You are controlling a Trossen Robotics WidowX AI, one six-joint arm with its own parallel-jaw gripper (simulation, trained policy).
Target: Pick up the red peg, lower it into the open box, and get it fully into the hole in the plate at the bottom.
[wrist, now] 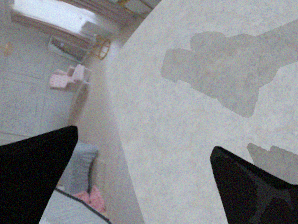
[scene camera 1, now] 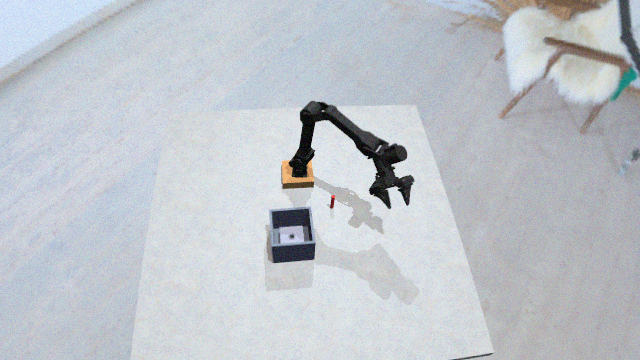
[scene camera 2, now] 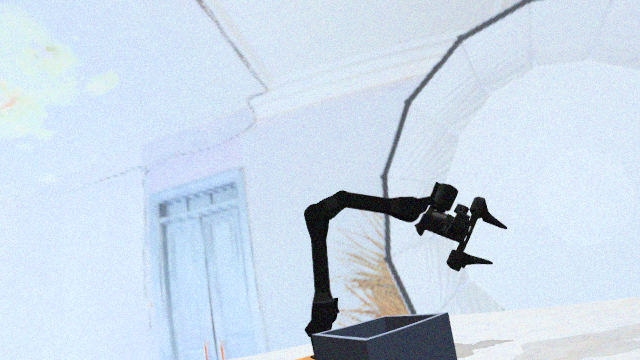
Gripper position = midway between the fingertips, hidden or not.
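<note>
My gripper (scene camera 2: 500,245), also (wrist: 147,144) and (scene camera 1: 398,207).
</note>
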